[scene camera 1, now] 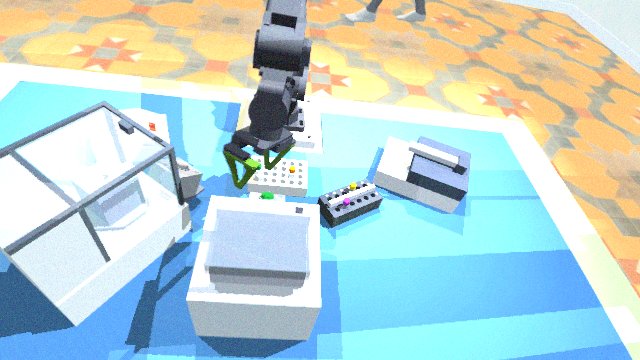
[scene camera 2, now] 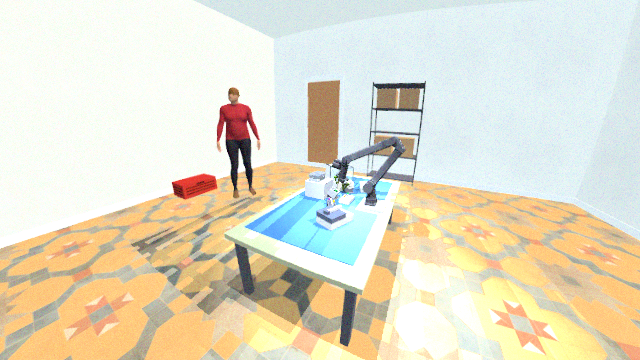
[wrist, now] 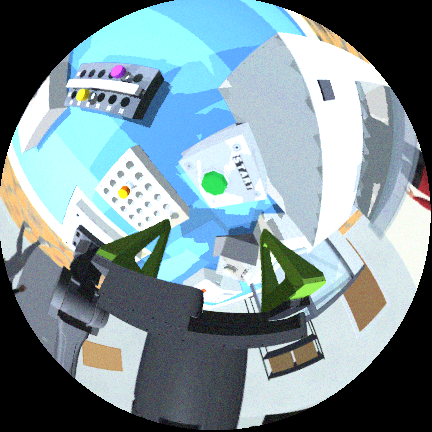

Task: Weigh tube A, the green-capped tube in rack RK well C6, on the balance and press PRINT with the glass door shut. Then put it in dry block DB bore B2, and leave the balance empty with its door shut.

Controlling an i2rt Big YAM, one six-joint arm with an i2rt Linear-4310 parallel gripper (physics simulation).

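Frame: origin at the arm's base, x back, y right, z up, level; metres.
Seen in the pictures: gripper, fingertip midpoint: (scene camera 1: 253, 178) (scene camera 2: 339, 187) (wrist: 214, 228); arm's base at its link origin: (scene camera 2: 370, 203) (wrist: 95, 247).
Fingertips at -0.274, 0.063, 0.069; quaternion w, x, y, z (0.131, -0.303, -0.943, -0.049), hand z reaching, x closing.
Observation:
Offsets run from my fingertips to a thing's middle, as dx, dy, dz. "pt": to the spot under its first point.
My gripper (scene camera 1: 255, 177) (wrist: 214, 228) is open and empty, its green fingers above the left end of white rack RK {+0.079, -0.054, -0.077} (scene camera 1: 280, 190) (wrist: 165, 185). A small green cap {+0.073, -0.007, -0.061} (scene camera 1: 258, 168) shows beside a finger in scene camera 1, partly covered; in the wrist view the near finger hides that corner of the rack. The glass-walled balance {pt -0.134, +0.176, -0.047} (scene camera 1: 145, 250) stands at the left; I cannot tell whether its door is shut. A grey box with a dial {pt +0.020, +0.124, -0.040} (scene camera 1: 190, 181) (wrist: 234, 255) is beside it. A dark block with two rows of bores {pt -0.036, -0.193, -0.072} (scene camera 1: 345, 217) (wrist: 152, 92), perhaps DB, holds yellow- and purple-capped tubes.
An orange-capped tube {+0.068, -0.082, -0.060} (scene camera 1: 292, 170) (wrist: 124, 192) stands in the rack. A START pad with a green button {-0.023, -0.028, -0.028} (scene camera 1: 268, 196) (wrist: 214, 183) lies before the rack. A large white box with a clear lid {-0.135, -0.020, +0.003} (scene camera 1: 255, 320) stands in front. A white and dark device {+0.102, -0.400, -0.041} (scene camera 1: 440, 175) stands right.

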